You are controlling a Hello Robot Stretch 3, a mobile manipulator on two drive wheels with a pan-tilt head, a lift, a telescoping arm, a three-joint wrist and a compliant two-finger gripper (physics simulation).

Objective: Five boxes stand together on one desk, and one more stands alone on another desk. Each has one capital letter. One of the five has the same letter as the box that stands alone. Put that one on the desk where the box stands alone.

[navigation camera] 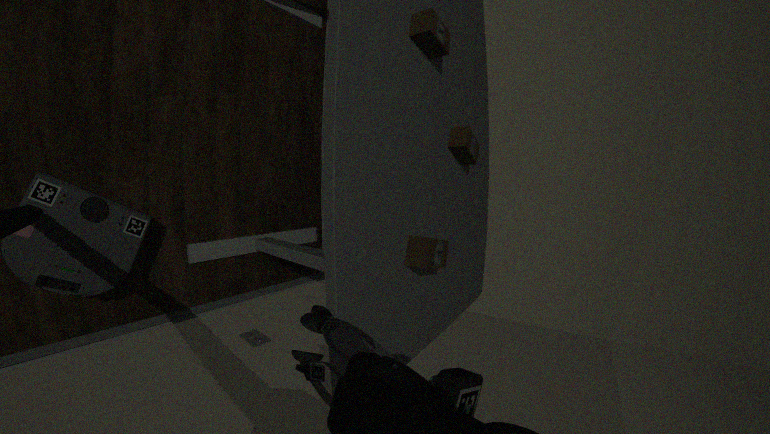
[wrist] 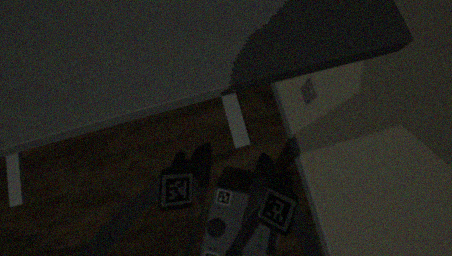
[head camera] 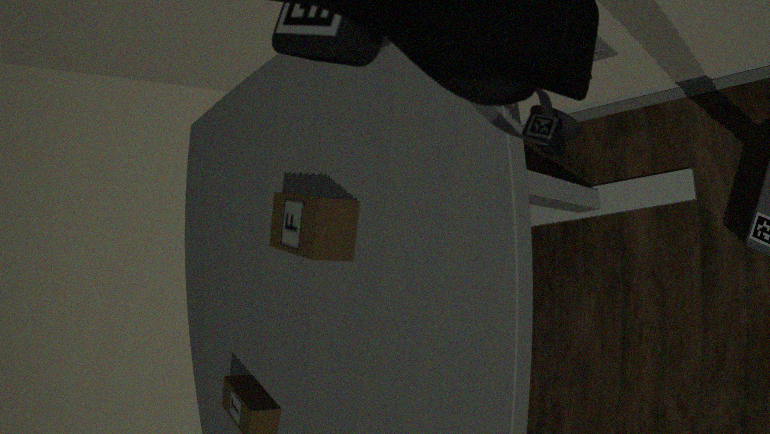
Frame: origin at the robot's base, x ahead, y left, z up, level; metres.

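Seen in the pictures: gripper, fingertip midpoint: (navigation camera: 306,334) (wrist: 233,166) (head camera: 566,99); robot's base at its link origin: (navigation camera: 94,208) (wrist: 219,220).
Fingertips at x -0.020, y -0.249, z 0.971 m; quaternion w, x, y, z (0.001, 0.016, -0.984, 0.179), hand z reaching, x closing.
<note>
Offsets run from my fingertips to a thing's top centre. "pt": to the spot under its first point. Level surfaces: height alone.
A brown box with the letter F {dx +0.190, dy -0.254, dz +0.029 m} (head camera: 328,229) (navigation camera: 423,254) stands on the grey desk {dz -0.021 m} (head camera: 420,323) (navigation camera: 377,161) (wrist: 100,60), near its end. A second box {dx +0.497, dy -0.317, dz +0.029 m} (head camera: 264,423) (navigation camera: 462,144) stands farther along by the wall; its letter is too dim to be sure of. A third box {dx +0.613, dy -0.048, dz +0.029 m} (navigation camera: 428,32) is at the top of the navigation view, its letter unreadable. My gripper (navigation camera: 308,338) (wrist: 233,166) is open with nothing between its fingers. It is past the desk's front edge near the end corner, apart from the boxes. In the head view the arm hides part of it.
The dark wrist and arm (head camera: 501,48) (navigation camera: 377,393) reach over the desk's end corner. A white desk leg {pt dx +0.047, dy -0.262, dz -0.946 m} (head camera: 647,191) (navigation camera: 221,249) (wrist: 235,120) stands below. My base (navigation camera: 94,231) (wrist: 225,225) is on the wooden floor. Walls run behind the desk and past its end; one has an outlet {dx -0.200, dy -0.318, dz -0.514 m} (navigation camera: 254,338) (wrist: 309,91).
</note>
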